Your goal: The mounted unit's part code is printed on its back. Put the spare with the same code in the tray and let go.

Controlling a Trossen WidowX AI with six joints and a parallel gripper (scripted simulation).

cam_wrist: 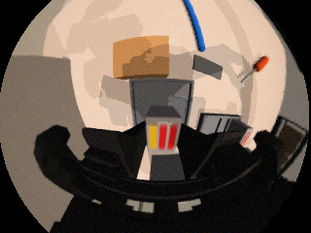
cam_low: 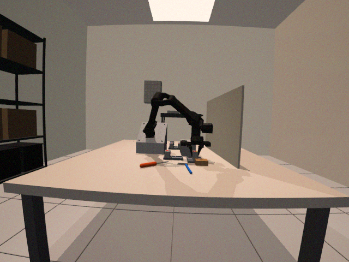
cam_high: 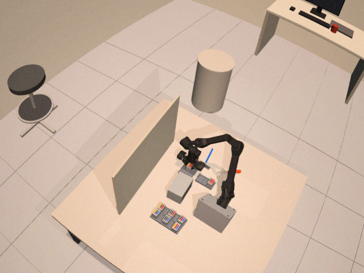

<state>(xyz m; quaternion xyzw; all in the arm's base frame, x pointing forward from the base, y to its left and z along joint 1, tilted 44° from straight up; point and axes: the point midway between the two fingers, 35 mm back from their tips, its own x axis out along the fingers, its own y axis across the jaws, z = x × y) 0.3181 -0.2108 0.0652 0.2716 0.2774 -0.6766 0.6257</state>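
Now: the grey spare 2 cm above my gripper tip. The rest, counted from my gripper tip: holder: 14 cm behind, 2 cm to the left, 2 cm below; brown block: 3 cm ahead, 9 cm to the right, 1 cm below; dark grey flat tray: 2 cm below.
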